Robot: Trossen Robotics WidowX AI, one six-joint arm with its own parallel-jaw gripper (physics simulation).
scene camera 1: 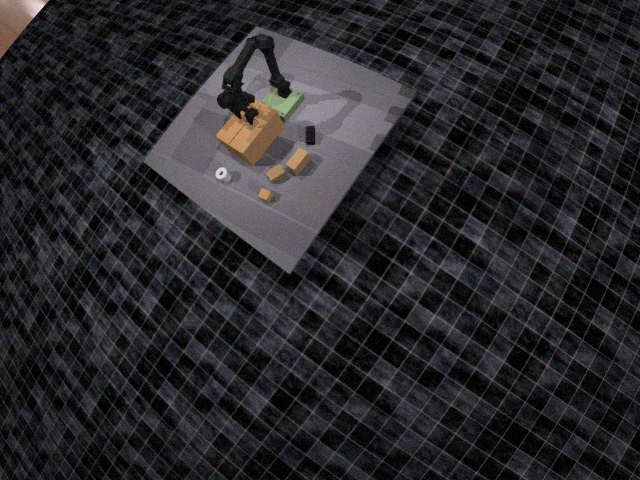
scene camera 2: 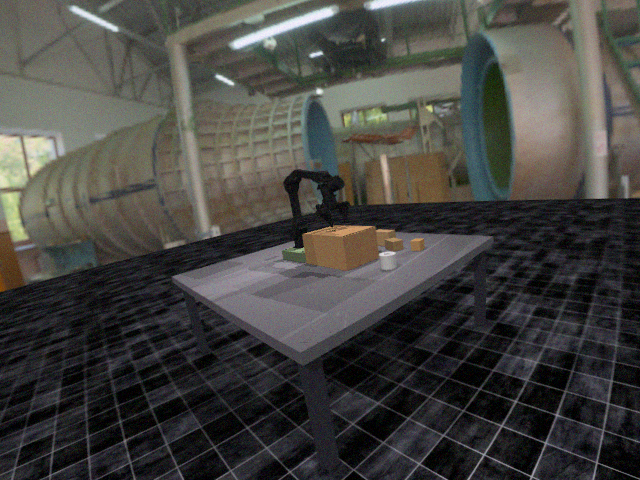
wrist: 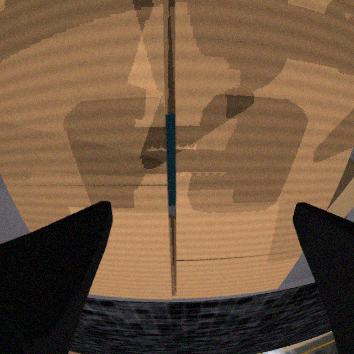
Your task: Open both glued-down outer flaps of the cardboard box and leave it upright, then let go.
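Where they show: gripper, fingertip midpoint: (scene camera 1: 246, 121) (scene camera 2: 339, 224) (wrist: 206, 212); arm's base at its link origin: (scene camera 1: 285, 93) (scene camera 2: 300, 246).
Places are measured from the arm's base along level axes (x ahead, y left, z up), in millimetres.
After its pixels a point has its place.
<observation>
The cardboard box (scene camera 1: 264, 142) {x 338, y 123, z 13 mm} (scene camera 2: 341, 250) {x 458, y -96, z 40 mm} stands upright on the grey table (scene camera 1: 289, 242) {x 703, y 573, z -51 mm} (scene camera 2: 310, 330) {x 790, y -541, z -52 mm}. Its two outer flaps, the left flap (wrist: 120, 235) {x 369, y -21, z 104 mm} and the right flap (wrist: 225, 230) {x 366, y 48, z 103 mm} in the wrist view, lie flat and closed, meeting at a narrow dark seam. A teal strip (wrist: 171, 160) {x 323, y 13, z 87 mm} shows within the seam. My gripper (scene camera 1: 245, 117) {x 325, y 29, z 127 mm} (wrist: 206, 212) {x 325, y 29, z 127 mm} is open and empty, above the box top, its fingers on either side of the seam in the wrist view. In scene camera 2 the fingertips are small and dark, close over the box top. The exact gap is unclear.
A green block (scene camera 1: 290, 105) {x 58, y 88, z 0 mm} (scene camera 2: 293, 254) {x 65, y -97, z -14 mm} is beside the box, near the arm's base. A white roll (scene camera 1: 222, 174) {x 621, y 33, z 11 mm} (scene camera 2: 387, 261) {x 641, y -10, z -15 mm}, a black block (scene camera 1: 310, 135) {x 153, y 306, z -19 mm} and three small tan boxes (scene camera 1: 297, 161) {x 337, y 367, z 28 mm} (scene camera 1: 276, 174) {x 451, y 301, z -2 mm} (scene camera 1: 265, 195) {x 578, y 325, z -2 mm} stand around the box.
</observation>
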